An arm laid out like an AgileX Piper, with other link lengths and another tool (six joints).
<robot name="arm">
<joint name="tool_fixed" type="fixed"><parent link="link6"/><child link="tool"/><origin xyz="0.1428 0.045 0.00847" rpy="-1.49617 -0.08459 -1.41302"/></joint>
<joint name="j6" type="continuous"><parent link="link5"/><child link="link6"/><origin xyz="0.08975 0 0.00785"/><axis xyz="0.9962 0 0.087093"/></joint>
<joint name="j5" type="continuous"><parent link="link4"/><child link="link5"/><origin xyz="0 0 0"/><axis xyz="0 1 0"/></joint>
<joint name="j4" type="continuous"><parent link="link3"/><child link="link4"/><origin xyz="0.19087 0 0.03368"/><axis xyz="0.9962 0 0.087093"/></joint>
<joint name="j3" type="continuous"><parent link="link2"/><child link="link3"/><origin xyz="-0.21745 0 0.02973"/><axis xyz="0 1 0"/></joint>
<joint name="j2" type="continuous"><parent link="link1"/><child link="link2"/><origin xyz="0 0 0"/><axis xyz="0 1 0"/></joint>
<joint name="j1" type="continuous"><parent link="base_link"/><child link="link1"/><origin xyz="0 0 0.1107"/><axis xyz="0 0 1"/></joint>
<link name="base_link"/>
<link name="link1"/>
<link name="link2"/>
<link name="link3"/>
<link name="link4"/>
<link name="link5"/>
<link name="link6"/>
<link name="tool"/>
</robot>
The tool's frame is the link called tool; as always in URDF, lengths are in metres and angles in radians. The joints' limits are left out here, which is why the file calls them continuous.
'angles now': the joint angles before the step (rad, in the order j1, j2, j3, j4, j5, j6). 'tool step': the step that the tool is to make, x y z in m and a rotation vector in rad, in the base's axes. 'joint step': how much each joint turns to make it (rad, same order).
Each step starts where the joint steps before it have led.
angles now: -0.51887 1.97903 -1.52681 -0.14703 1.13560 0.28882
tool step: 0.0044 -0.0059 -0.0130 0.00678 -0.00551 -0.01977
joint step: -0.01469 0.04613 -0.00447 0.00617 -0.04237 0.00848
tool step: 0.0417 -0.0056 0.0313 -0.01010 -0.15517 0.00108
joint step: 0.00005 0.00120 -0.13025 0.07804 -0.01218 -0.02643
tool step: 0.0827 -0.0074 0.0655 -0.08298 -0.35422 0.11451
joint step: 0.00659 0.01895 -0.17854 0.17083 -0.18571 -0.15641
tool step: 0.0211 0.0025 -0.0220 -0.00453 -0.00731 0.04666
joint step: 0.02076 0.10996 -0.06780 0.02254 -0.04735 -0.04110
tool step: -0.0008 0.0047 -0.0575 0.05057 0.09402 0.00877
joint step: 0.00837 0.14091 -0.01984 0.00087 -0.01417 -0.00277
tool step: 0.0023 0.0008 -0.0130 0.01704 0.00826 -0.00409
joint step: -0.00005 0.04023 -0.01194 0.01276 -0.01286 -0.00152
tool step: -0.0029 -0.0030 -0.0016 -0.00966 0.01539 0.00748
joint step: -0.00423 0.00653 -0.01444 -0.01494 0.01749 -0.00549
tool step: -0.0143 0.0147 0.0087 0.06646 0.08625 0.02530
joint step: 0.00084 0.01178 -0.11049 0.01023 0.20817 -0.00004
